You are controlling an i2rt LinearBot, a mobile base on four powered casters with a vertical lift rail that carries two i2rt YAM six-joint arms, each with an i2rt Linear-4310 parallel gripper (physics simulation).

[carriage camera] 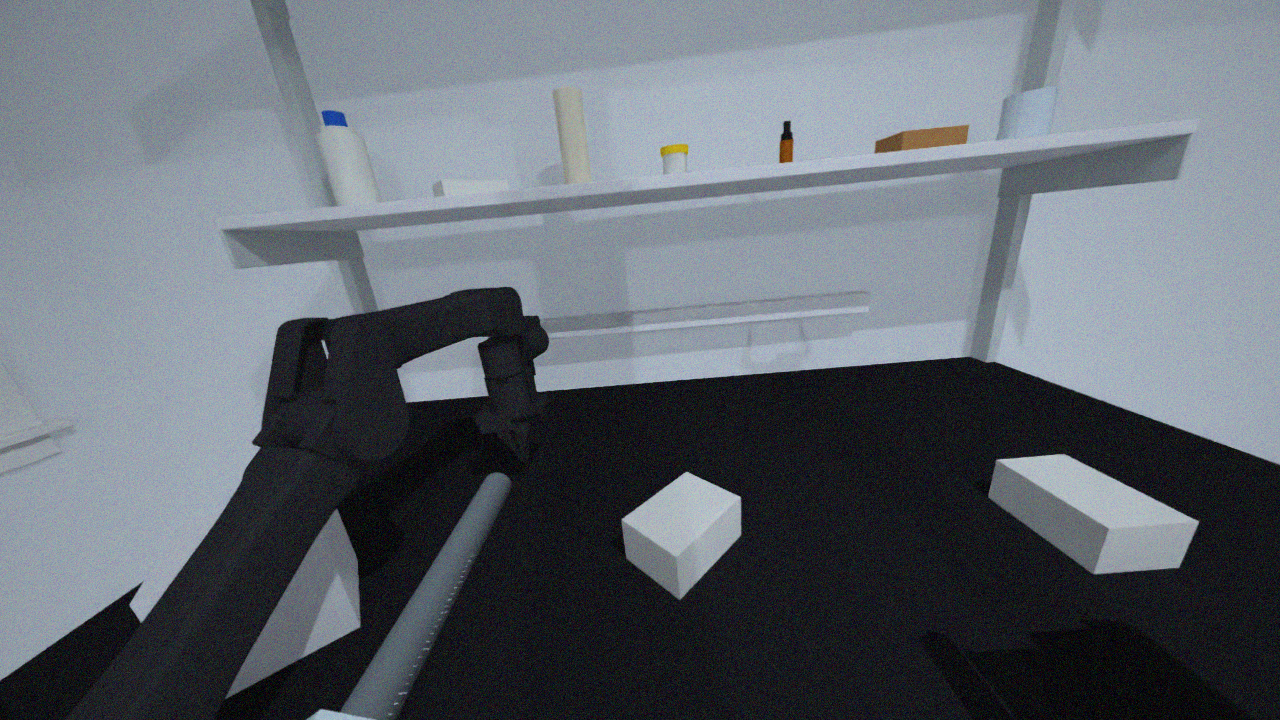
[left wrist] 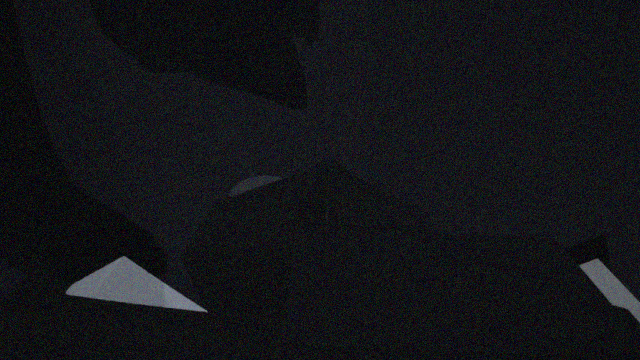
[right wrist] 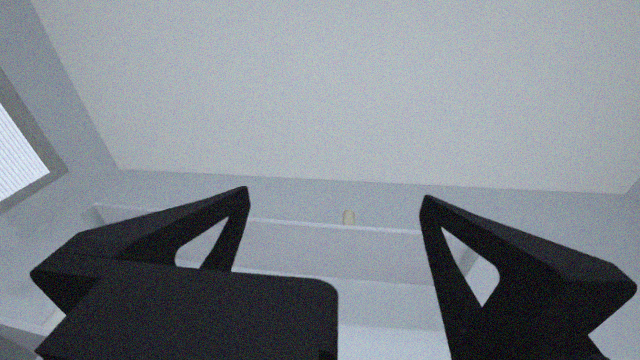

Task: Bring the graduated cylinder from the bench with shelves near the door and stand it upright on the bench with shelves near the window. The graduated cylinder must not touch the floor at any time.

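Places are measured from the left arm's base along level axes (x left, y back, z up), in millimetres.
Pixels of known places: left gripper, fingertip midpoint: [carriage camera: 525, 461] [left wrist: 329, 171]; right gripper, fingertip midpoint: [right wrist: 334, 200].
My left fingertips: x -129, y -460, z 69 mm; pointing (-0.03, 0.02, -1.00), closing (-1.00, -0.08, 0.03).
Observation:
Behind a point stands the place of what it marks.
The grey graduated cylinder [carriage camera: 438, 586] @[x -101, y -226, z 70 mm] appears to lie on the black bench top [carriage camera: 832, 429] @[x -673, y -547, z 30 mm], its far end pointing up the picture and its pale base cut off at the bottom edge in the carriage view. My left gripper [carriage camera: 521, 452] @[x -129, y -460, z 69 mm] [left wrist: 329, 171] @[x -129, y -460, z 69 mm] is shut with nothing between its fingers, pointing down close beyond the cylinder's far end. In the left wrist view the dark fingers hide most of the cylinder; a dim grey sliver beside them may be its end. My right gripper [right wrist: 334, 200] @[x -684, y -19, z 445 mm] is wide open and empty, facing the wall and shelf, away from the cylinder.
A white block [carriage camera: 682, 534] @[x -365, y -253, z 88 mm] and a longer white box [carriage camera: 1092, 514] @[x -788, y -240, z 88 mm] rest on the bench; another white box [carriage camera: 313, 608] @[x 13, y -204, z 78 mm] stands behind the left arm. The shelf [carriage camera: 716, 180] @[x -471, y -553, z 472 mm] above holds a blue-capped bottle [carriage camera: 349, 165] @[x 178, y -712, z 572 mm], a cream cylinder [carriage camera: 572, 138] @[x -239, y -721, z 583 mm] and several smaller items.

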